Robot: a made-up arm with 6 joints.
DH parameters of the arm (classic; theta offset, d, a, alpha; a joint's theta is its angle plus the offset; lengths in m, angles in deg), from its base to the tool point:
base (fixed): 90 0.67 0.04 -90
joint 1: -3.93 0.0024 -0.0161 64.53
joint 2: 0 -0.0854 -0.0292 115.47
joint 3: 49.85 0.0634 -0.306 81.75
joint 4: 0 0.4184 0.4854 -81.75
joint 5: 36.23 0.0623 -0.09 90
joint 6: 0 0.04 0.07 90
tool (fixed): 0 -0.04 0 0
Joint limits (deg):
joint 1: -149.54..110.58
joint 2: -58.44..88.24
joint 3: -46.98..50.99
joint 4: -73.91..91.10
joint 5: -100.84..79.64
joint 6: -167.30..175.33
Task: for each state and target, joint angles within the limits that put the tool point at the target. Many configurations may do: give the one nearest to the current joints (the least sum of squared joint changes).
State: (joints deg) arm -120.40 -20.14 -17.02 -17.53 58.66 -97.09
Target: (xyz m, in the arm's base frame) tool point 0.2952 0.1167 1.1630
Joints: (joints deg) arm -124.12 -24.62 -26.01 1.21 55.87 -109.80
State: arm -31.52 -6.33 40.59 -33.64 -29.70 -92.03
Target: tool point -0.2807 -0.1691 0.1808
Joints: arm 19.84 40.89 -2.73 -58.37 -36.35 -96.93
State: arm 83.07 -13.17 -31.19 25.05 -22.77 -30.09
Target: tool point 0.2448 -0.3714 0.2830
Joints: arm 80.97 27.19 -28.30 17.61 -19.13 -26.75
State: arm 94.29 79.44 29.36 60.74 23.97 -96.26
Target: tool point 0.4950 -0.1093 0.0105
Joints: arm 57.62 28.53 25.32 86.63 37.45 -93.65
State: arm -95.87 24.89 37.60 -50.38 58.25 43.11
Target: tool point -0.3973 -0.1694 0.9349
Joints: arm -117.55 33.74 50.99 -52.03 62.87 44.80
